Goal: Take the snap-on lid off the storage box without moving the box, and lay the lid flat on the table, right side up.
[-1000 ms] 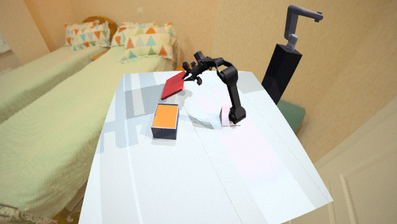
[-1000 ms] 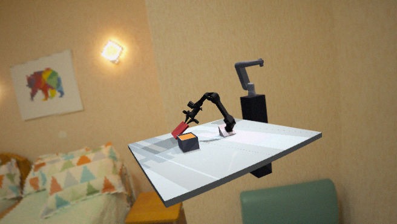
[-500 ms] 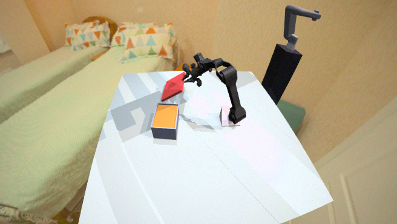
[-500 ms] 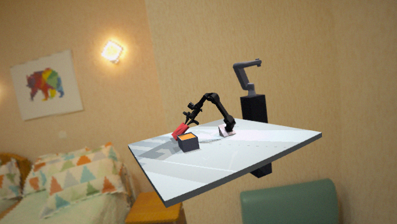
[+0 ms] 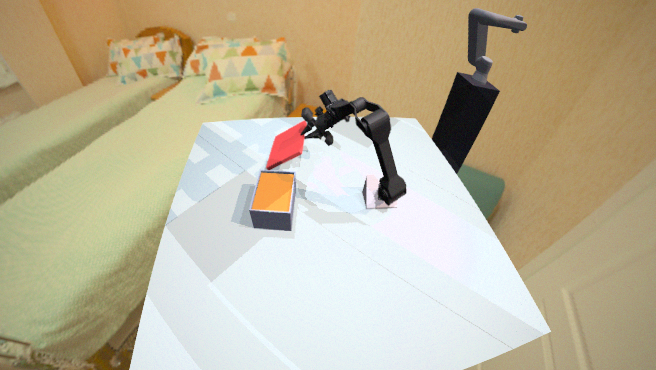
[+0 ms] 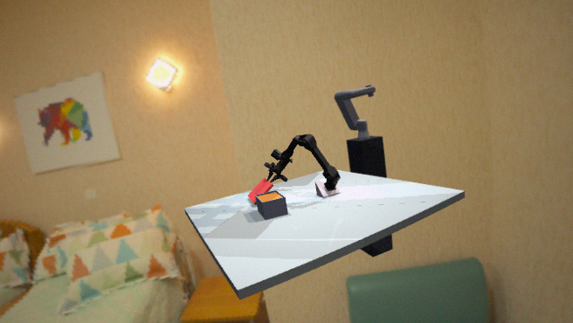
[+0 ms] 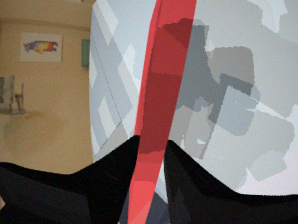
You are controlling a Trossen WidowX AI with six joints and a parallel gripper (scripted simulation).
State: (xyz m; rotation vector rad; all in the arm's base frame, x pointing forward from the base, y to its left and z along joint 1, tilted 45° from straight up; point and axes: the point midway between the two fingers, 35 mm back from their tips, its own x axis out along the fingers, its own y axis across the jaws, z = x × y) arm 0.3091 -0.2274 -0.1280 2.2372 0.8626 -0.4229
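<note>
My gripper tip is 7 cm short of the red lid and 4 cm above it. From my gripper tip the other things lie so: storage box 30 cm to the left, 9 cm ahead, 6 cm below.
</note>
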